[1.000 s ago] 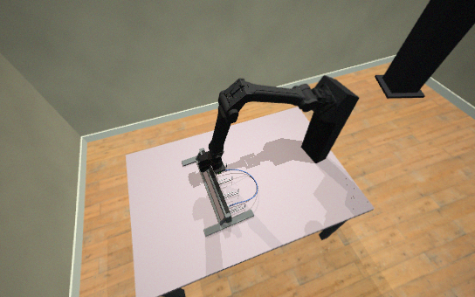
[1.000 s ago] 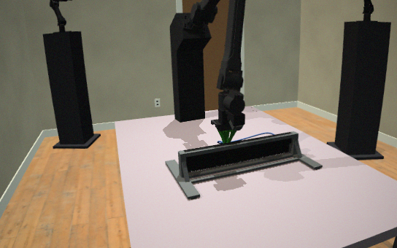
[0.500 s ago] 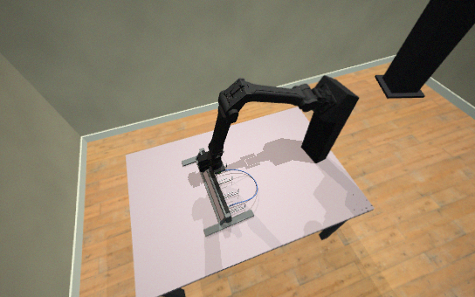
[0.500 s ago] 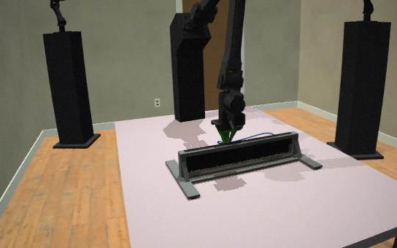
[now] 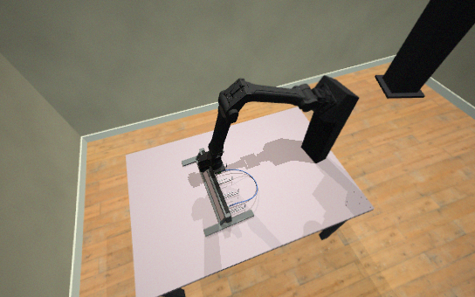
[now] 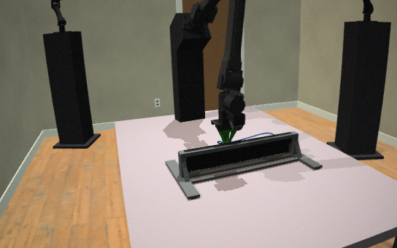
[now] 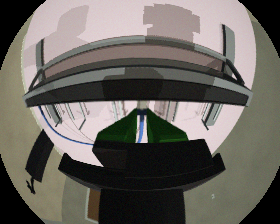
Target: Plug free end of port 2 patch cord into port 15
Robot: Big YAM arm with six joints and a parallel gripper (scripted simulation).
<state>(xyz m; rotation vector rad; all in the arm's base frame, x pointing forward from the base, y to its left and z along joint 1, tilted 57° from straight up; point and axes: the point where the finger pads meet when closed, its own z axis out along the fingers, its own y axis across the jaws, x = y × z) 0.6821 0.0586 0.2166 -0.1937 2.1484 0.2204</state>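
My hand is 2 cm short of the plug and 1 cm to the right of it.
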